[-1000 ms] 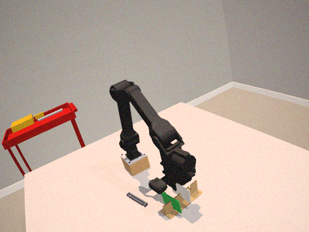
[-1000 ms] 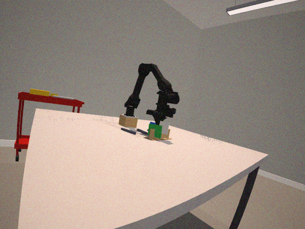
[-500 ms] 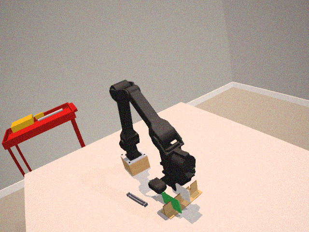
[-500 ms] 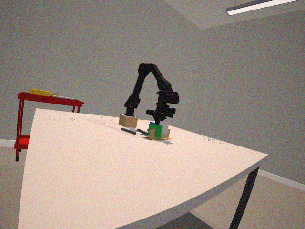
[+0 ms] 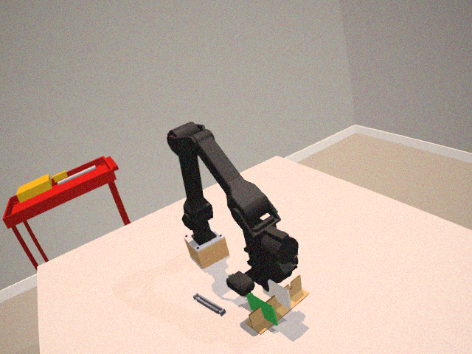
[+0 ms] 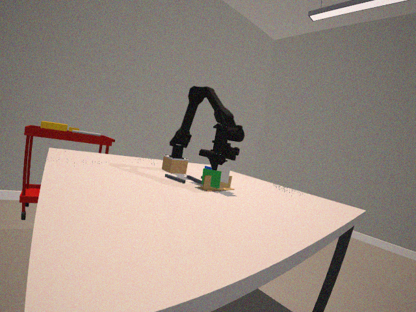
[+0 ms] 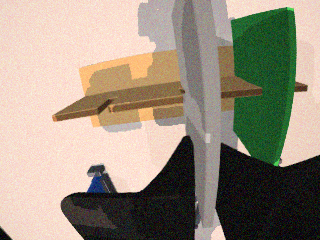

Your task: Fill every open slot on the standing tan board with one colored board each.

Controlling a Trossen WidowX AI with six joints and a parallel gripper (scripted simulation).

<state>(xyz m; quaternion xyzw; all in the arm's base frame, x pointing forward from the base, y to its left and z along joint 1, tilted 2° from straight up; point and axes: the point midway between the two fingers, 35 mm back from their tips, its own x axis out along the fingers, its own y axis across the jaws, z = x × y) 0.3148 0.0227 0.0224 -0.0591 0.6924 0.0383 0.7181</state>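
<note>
Right now my gripper tip is 3 cm short of the tan board and 4 cm above it. Also, from my gripper tip: green board 3 cm ahead, 5 cm to the right, 2 cm below; then blue board 12 cm behind, 8 cm to the left, 3 cm below; then white board 3 cm ahead, 1 cm above.
</note>
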